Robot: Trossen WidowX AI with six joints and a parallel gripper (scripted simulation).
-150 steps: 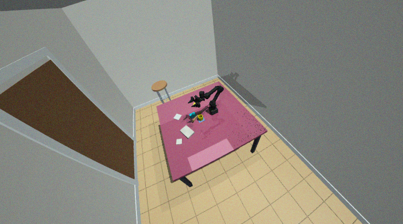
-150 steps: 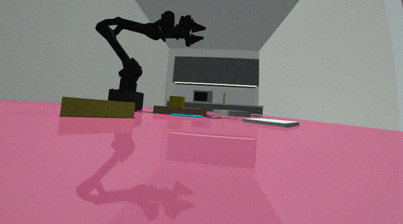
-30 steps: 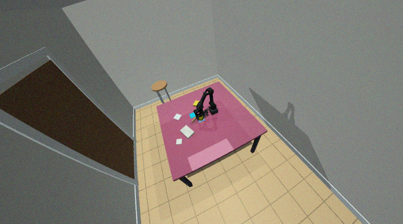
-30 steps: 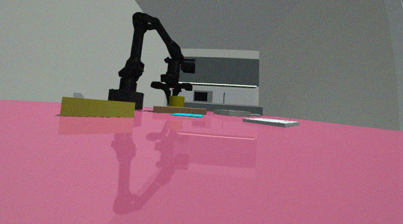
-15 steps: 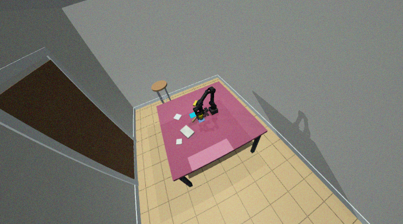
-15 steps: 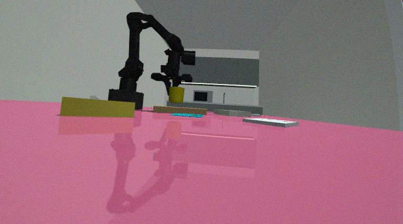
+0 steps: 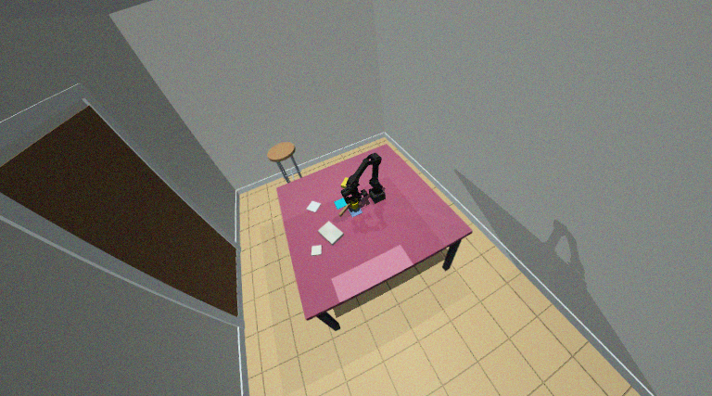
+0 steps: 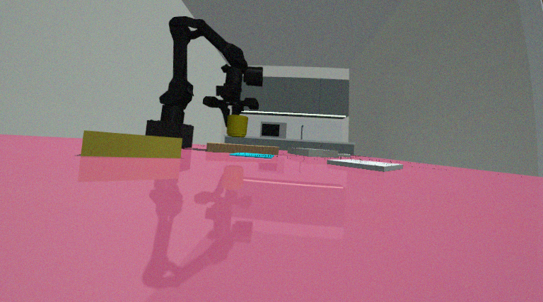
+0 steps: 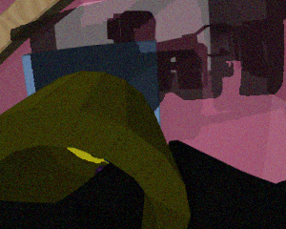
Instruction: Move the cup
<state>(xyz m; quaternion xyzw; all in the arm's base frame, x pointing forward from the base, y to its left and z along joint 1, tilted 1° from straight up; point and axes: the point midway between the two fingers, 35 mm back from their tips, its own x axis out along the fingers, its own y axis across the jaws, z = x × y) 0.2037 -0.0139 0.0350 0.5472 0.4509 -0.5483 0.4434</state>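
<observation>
My gripper tip is now 90 mm short of the teal pad, 160 mm to the left of it and 90 mm above it. From my gripper tip the other things lie so: cup (20 mm ahead); then light blue pad (40 mm ahead, 90 mm below); then marble (20 mm ahead, 10 mm to the left, 20 mm below).
</observation>
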